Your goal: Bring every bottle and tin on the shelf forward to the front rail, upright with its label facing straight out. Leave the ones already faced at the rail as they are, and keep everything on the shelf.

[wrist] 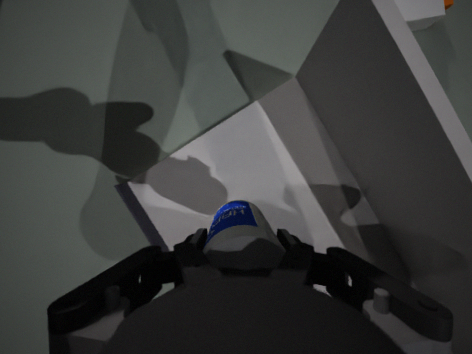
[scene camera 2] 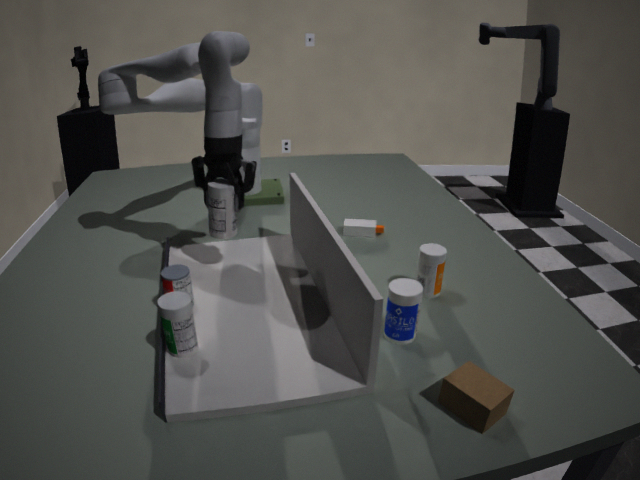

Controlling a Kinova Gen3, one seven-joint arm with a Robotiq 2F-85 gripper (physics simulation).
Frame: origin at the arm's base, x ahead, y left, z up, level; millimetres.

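Seen in the pictures: gripper, fingertip midpoint: (scene camera 2: pixel 223 209).
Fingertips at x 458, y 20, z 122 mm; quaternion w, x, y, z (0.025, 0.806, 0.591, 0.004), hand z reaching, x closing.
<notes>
Pixels of each thing's top centre, then the offset from my fingertips to it. "*": a spot on its surface instead.
- white bottle with a blue label, top centre: (wrist: pixel 239 290) (scene camera 2: pixel 220 182) dx +4, dy -2, dz +60 mm
- grey-topped tin with a red label, top centre: (scene camera 2: pixel 175 271) dx +155, dy -72, dz -59 mm
- white-capped bottle with a green label, surface spot: (scene camera 2: pixel 178 328) * dx +316, dy -27, dz -69 mm
- blue-labelled bottle at its top centre: (scene camera 2: pixel 406 286) dx +227, dy +333, dz -46 mm
- orange-labelled bottle at a spot on its surface: (scene camera 2: pixel 431 271) * dx +111, dy +408, dz -84 mm
- white box with an orange end, top centre: (scene camera 2: pixel 364 223) dx -197, dy +309, dz -117 mm
- brown box at its top centre: (scene camera 2: pixel 479 384) dx +421, dy +415, dz -95 mm
My gripper (scene camera 2: pixel 224 200) (wrist: pixel 242 240) is shut on a white bottle with a blue label (scene camera 2: pixel 222 214) (wrist: pixel 235 220). It holds the bottle roughly upright, apparently raised, near the far end of the white shelf (scene camera 2: pixel 227 382) (wrist: pixel 235 137); its shadow falls on the board. In scene camera 2 the bottle's printed side shows and its blue part is hidden. The dark front rail (scene camera 2: pixel 161 377) (wrist: pixel 142 217) runs along the shelf's left edge. A grey-topped tin with a red label (scene camera 2: pixel 177 284) and a white-capped bottle with a green label (scene camera 2: pixel 178 328) stand upright at the rail, coloured sides toward it.
A tall back panel (scene camera 2: pixel 330 258) (wrist: pixel 380 115) bounds the shelf's right side. Beyond it on the table are a blue-labelled bottle (scene camera 2: pixel 402 312), an orange-labelled bottle (scene camera 2: pixel 431 271), a white box with an orange end (scene camera 2: pixel 360 227) (wrist: pixel 422 10) and a brown box (scene camera 2: pixel 475 395).
</notes>
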